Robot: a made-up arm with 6 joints. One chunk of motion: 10 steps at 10 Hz.
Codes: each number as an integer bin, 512 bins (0 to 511) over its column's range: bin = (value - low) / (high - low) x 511, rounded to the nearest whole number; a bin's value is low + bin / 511 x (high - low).
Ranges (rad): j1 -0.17..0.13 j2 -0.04..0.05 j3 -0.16..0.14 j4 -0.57..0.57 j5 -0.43..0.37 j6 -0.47..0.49
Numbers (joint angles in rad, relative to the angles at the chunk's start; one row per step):
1: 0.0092 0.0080 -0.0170 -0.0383 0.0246 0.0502
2: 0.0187 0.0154 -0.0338 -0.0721 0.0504 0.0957
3: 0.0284 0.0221 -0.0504 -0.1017 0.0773 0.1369
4: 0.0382 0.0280 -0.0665 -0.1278 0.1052 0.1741
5: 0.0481 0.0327 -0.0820 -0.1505 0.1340 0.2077
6: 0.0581 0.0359 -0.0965 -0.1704 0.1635 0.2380
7: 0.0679 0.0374 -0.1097 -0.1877 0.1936 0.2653
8: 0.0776 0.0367 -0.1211 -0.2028 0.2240 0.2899
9: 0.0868 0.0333 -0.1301 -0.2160 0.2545 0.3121
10: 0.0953 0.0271 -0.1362 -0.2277 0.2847 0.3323
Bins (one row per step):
1: 305 273 244 238 290 277
2: 321 315 215 223 307 301
3: 338 353 187 210 324 323
4: 355 386 159 198 342 343
5: 371 413 133 188 360 361
6: 389 431 108 179 379 377
7: 405 439 86 171 398 391
8: 422 435 66 165 418 404
9: 437 416 51 159 437 416
10: 452 381 41 153 457 427

